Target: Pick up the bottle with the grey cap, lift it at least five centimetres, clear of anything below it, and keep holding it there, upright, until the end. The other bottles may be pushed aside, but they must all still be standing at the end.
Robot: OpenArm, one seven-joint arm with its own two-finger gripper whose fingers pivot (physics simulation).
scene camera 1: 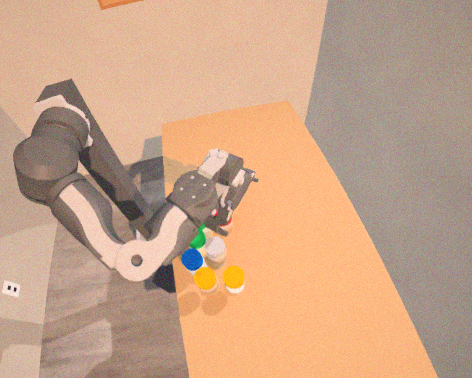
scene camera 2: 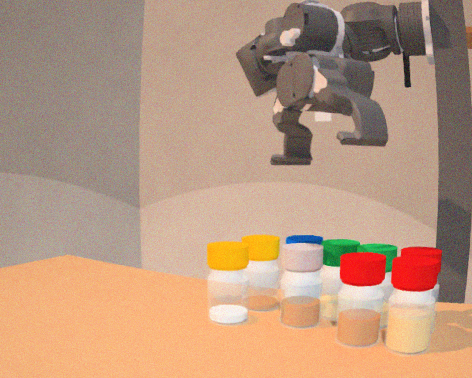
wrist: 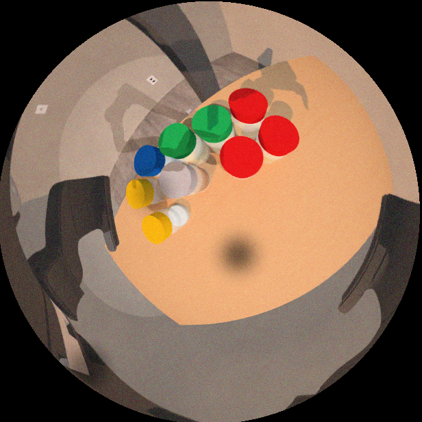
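The bottle with the grey cap (scene camera 1: 215, 247) (scene camera 2: 302, 257) (wrist: 176, 180) stands upright on the table (scene camera 1: 310, 240) (scene camera 2: 100, 325) (wrist: 310, 215) among the other bottles. My gripper (scene camera 1: 237, 205) (scene camera 2: 320, 151) (wrist: 207, 237) is open and empty, high above the table. In scene camera 2 its fingertips are well above the caps. In the wrist view the grey cap lies up and left of the space between the fingers. In scene camera 1 the gripper is above the grey-capped bottle in the picture, and the arm hides some red and green caps.
Around it stand bottles with blue (scene camera 1: 192, 259) (scene camera 2: 304, 239) (wrist: 149, 161), near green (scene camera 2: 341, 252) (wrist: 177, 141), far green (scene camera 2: 378, 256) (wrist: 212, 123) and yellow caps (scene camera 1: 205, 278) (scene camera 2: 261, 247) (wrist: 140, 194). Another yellow cap (scene camera 1: 233, 276) (scene camera 2: 228, 255) (wrist: 157, 228) is farther out. Three red-capped bottles stand past the green ones.
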